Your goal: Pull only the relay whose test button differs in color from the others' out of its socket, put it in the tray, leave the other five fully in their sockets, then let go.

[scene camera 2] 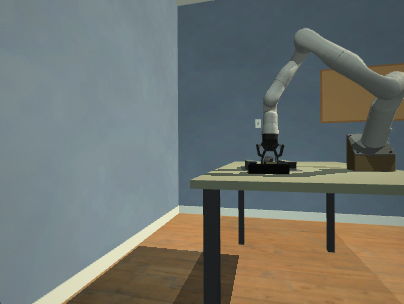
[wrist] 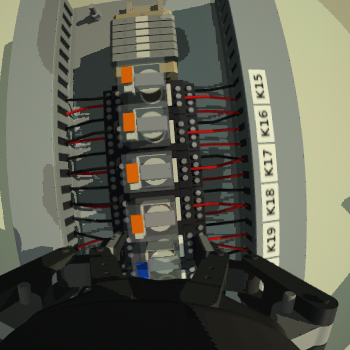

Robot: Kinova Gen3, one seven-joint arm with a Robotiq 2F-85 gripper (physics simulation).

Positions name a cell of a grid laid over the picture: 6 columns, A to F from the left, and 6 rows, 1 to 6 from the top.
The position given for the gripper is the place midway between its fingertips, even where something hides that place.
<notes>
In view: the gripper (wrist: C5), a relay (wrist: C4), a relay (wrist: C3) and a relay (wrist: C3).
</notes>
